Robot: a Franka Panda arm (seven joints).
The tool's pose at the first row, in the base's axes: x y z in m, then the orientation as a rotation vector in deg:
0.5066, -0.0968, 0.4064, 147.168, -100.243, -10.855
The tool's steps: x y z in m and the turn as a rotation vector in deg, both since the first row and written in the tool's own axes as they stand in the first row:
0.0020, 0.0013, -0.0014, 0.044, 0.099, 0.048
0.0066, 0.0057, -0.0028, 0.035, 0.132, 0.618
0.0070, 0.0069, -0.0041, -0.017, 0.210, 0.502
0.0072, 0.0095, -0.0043, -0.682, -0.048, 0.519
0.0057, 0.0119, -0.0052, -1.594, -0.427, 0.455
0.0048, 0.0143, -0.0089, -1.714, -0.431, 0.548
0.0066, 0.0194, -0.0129, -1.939, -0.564, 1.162
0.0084, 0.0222, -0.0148, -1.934, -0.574, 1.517
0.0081, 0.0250, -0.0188, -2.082, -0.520, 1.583
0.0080, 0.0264, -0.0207, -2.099, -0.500, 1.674
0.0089, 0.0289, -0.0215, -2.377, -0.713, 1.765
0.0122, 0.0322, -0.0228, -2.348, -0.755, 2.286
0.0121, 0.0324, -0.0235, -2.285, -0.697, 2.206
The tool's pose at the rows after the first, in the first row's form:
0.5063, -0.0992, 0.4077, 147.118, -100.294, -10.687
0.5040, -0.1052, 0.4091, 146.572, -100.990, -10.636
0.5032, -0.1060, 0.4105, 146.616, -100.791, -10.580
0.5009, -0.1072, 0.4109, 146.236, -100.531, -11.466
0.4983, -0.1067, 0.4122, 145.798, -100.070, -12.710
0.4961, -0.1069, 0.4161, 145.631, -100.120, -12.810
0.4925, -0.1107, 0.4204, 144.952, -100.797, -13.150
0.4908, -0.1134, 0.4224, 144.628, -101.240, -13.150
0.4886, -0.1144, 0.4267, 144.446, -101.220, -13.197
0.4875, -0.1149, 0.4287, 144.343, -101.316, -13.182
0.4856, -0.1167, 0.4296, 144.138, -101.340, -13.683
0.4839, -0.1210, 0.4309, 143.684, -102.008, -13.700
0.4837, -0.1210, 0.4317, 143.784, -101.927, -13.575

